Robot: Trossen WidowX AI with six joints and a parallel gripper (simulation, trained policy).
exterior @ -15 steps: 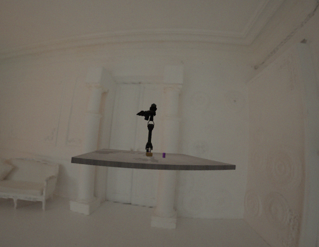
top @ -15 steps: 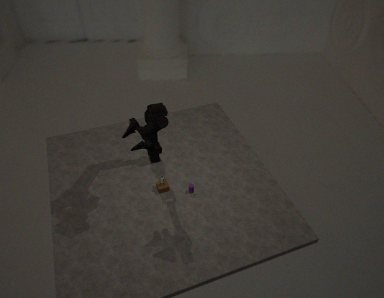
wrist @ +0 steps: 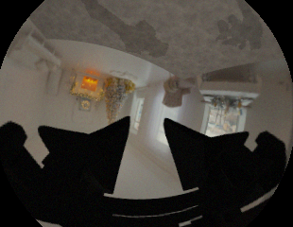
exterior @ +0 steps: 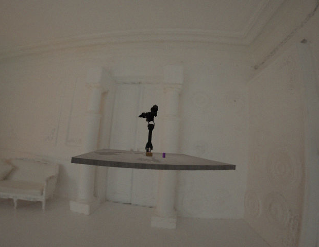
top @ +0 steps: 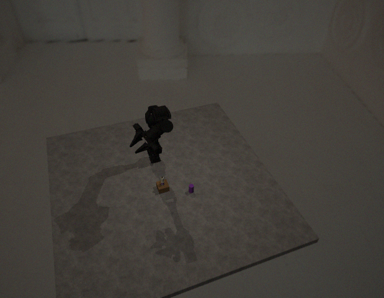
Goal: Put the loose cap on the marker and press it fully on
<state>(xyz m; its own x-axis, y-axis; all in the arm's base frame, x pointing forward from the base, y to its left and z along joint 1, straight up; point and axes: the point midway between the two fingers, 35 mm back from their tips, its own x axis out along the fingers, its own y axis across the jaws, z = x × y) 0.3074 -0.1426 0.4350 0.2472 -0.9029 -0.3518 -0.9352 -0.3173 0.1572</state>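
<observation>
My gripper tip is now 10 mm short of the purple cap, 300 mm to the right of it and 400 mm above it. Round my gripper tip: holder block (60 mm behind, 150 mm to the left, 400 mm below).
</observation>
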